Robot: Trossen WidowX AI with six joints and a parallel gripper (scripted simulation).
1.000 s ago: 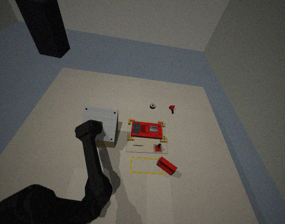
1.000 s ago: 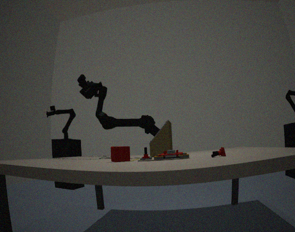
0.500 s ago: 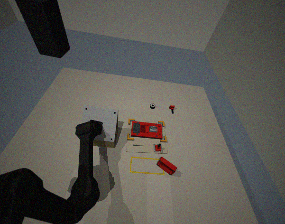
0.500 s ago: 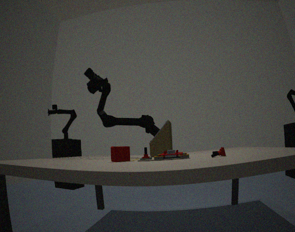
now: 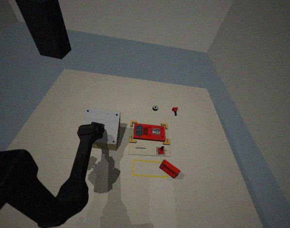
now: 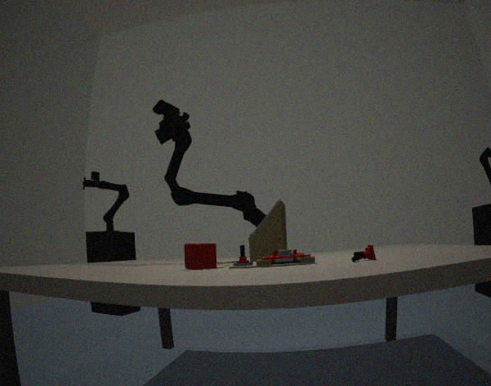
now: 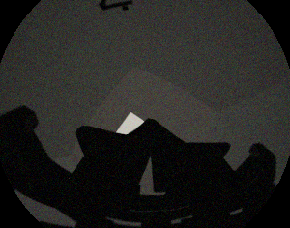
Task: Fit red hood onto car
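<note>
Right now the red hood is 47 cm ahead of my gripper tip, 34 cm to the left of it and 68 cm below it. Also, from my gripper tip: grey wheel: 37 cm ahead, 78 cm to the left, 71 cm below.
</note>
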